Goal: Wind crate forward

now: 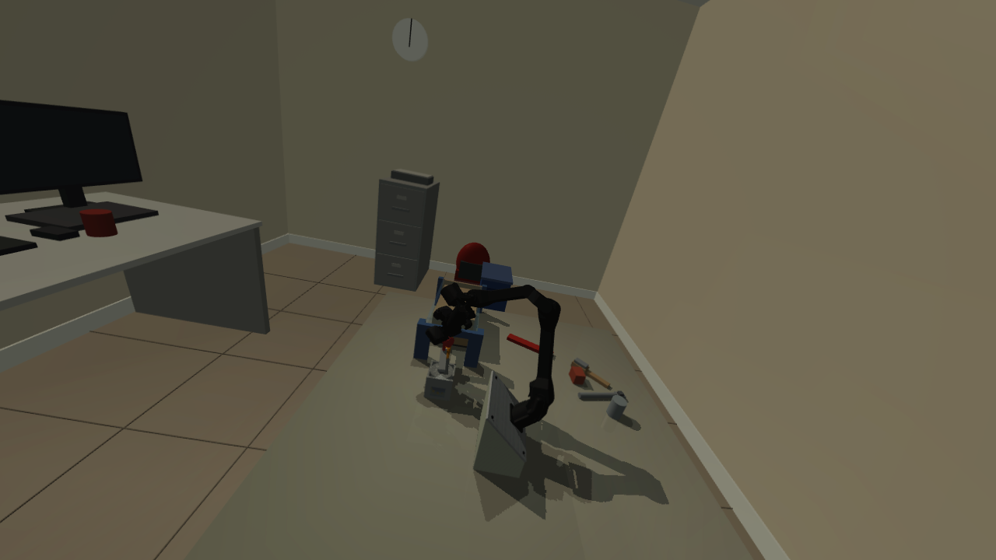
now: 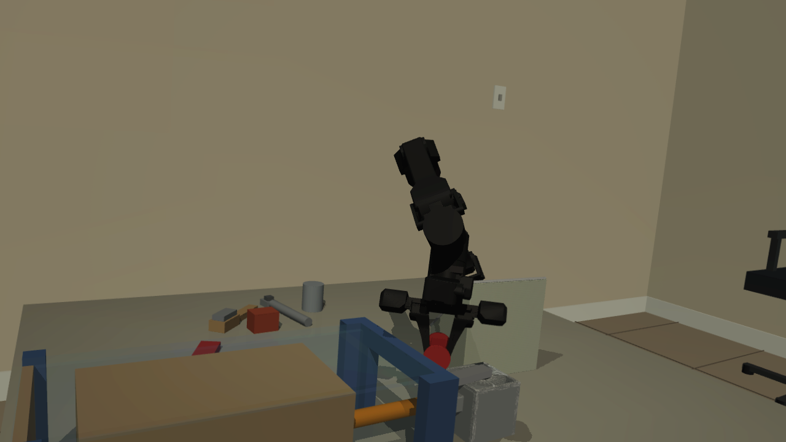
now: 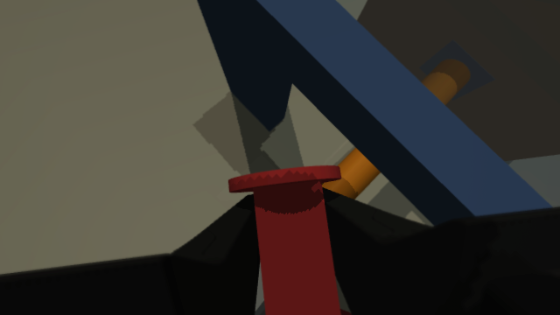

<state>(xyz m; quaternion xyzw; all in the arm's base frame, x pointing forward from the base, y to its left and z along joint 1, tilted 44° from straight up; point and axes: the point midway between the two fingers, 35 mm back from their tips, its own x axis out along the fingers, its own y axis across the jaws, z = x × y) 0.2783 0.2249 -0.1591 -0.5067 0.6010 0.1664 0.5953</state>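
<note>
Right now the winch handle is 5 cm behind my gripper tip, 3 cm below it and 2 cm to the right of it. The rest, counted from my gripper tip: clear-panelled cubby 29 cm ahead, 2 cm to the right, 2 cm below; then grey winch 13 cm behind, 10 cm below, 4 cm to the right; then red knob 1 cm to the right, 1 cm behind.
</note>
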